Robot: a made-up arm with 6 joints.
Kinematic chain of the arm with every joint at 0, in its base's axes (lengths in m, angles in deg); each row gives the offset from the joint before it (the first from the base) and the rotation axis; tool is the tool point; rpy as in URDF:
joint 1: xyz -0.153 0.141 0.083 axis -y
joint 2: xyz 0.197 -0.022 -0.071 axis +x
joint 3: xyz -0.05 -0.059 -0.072 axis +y
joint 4: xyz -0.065 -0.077 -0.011 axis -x
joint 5: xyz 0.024 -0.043 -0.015 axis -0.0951 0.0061 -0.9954
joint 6: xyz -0.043 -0.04 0 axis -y
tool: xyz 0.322 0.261 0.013 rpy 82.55 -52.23 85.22
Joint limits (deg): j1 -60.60..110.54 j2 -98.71..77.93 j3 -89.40..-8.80 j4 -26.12..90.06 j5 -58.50..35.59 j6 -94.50..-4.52
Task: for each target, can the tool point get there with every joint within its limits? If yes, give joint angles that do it. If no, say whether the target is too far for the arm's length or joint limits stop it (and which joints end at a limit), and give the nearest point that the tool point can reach.
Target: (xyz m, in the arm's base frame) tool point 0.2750 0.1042 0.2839
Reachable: yes | joints -18.09 -78.10 -72.01 77.74 25.97 -54.04
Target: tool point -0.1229 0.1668 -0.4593
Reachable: yes | joints -41.08 31.92 -36.06 72.02 -34.06 -18.22
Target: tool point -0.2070 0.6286 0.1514
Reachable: no: joint limits stop it (at a limit: joint 1, joint 2, joint 4, joint 6) | nearest point -0.1497 0.5342 0.1861 | short by 0.116 m
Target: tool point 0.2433 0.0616 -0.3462
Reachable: yes | joints -8.09 62.02 -59.72 67.04 -0.79 -47.69
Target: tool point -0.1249 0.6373 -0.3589
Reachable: no: joint limits stop it (at a limit: joint 2, joint 5, joint 6) | nearest point -0.1266 0.5652 -0.3317 | short by 0.077 m
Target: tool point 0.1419 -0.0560 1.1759
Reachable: no: too far | nearest point 0.0813 0.0112 0.6932 | short by 0.491 m
